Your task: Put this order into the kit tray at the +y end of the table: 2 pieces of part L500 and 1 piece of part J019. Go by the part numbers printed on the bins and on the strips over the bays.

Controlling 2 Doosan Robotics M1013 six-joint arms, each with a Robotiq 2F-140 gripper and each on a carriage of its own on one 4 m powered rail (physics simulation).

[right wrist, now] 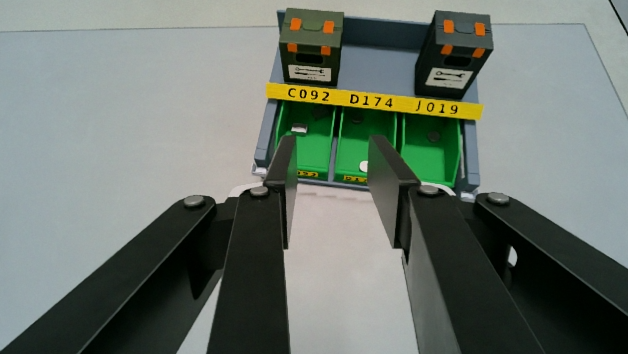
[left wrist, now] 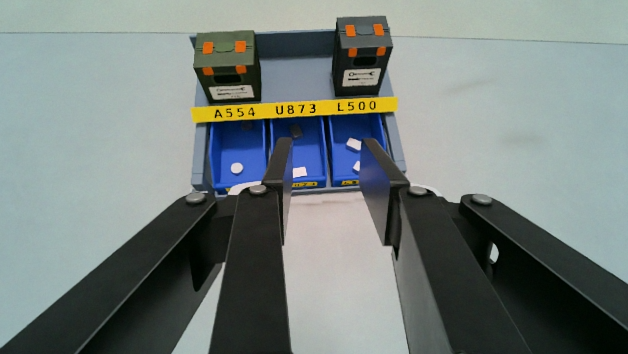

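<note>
In the left wrist view the blue L500 bin [left wrist: 357, 130] is the right one of three under a yellow strip [left wrist: 295, 109]. Two white pieces show in it, one [left wrist: 353, 144] whole and one [left wrist: 356, 166] partly behind a finger. My left gripper [left wrist: 326, 160] is open and empty, above and in front of the bins. In the right wrist view the green J019 bin [right wrist: 432, 162] is the right one of three under a yellow strip [right wrist: 375, 101]. A dark round piece [right wrist: 433, 136] lies in it. My right gripper [right wrist: 332, 158] is open and empty, in front of the bins. The kit tray does not show.
Blue bins A554 [left wrist: 240, 147] and U873 [left wrist: 310, 150] stand left of L500. Green bins C092 [right wrist: 312, 150] and D174 [right wrist: 365, 142] stand left of J019. Green cases [left wrist: 227, 65] [right wrist: 311, 45] and dark grey cases [left wrist: 362, 55] [right wrist: 452, 55] stand on the racks above the strips.
</note>
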